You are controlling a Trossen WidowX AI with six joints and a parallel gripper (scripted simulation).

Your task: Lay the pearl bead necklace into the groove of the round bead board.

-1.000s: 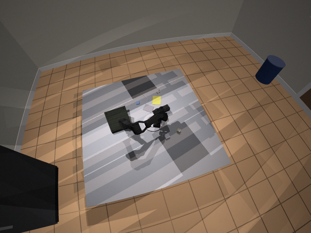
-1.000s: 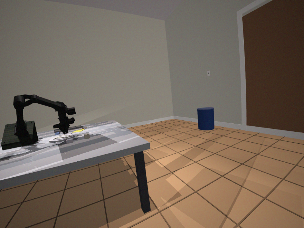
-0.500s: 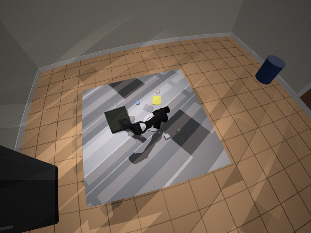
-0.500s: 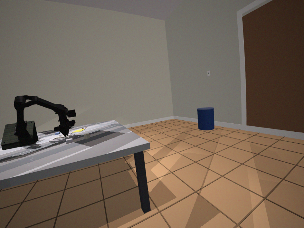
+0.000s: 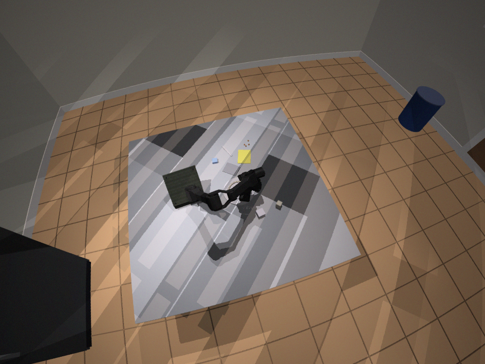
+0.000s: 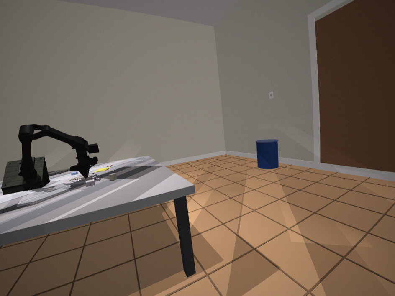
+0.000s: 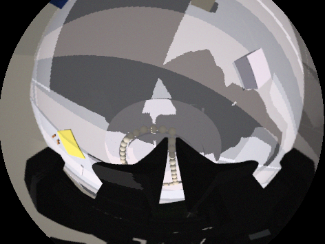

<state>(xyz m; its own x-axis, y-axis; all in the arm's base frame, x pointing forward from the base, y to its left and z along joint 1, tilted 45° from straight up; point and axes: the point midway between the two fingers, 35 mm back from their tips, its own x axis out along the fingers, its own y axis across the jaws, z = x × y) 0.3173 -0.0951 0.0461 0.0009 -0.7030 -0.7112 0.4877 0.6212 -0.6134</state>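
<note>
The round bead board is 40 mm behind my gripper tip, 40 mm to the left of it and 10 mm below it. The rest, counted from my gripper tip: grey card 30 mm behind, 220 mm to the left, 10 mm below; then beige cube 160 mm ahead, 150 mm to the right; then white block 30 mm ahead, 160 mm to the right.
</note>
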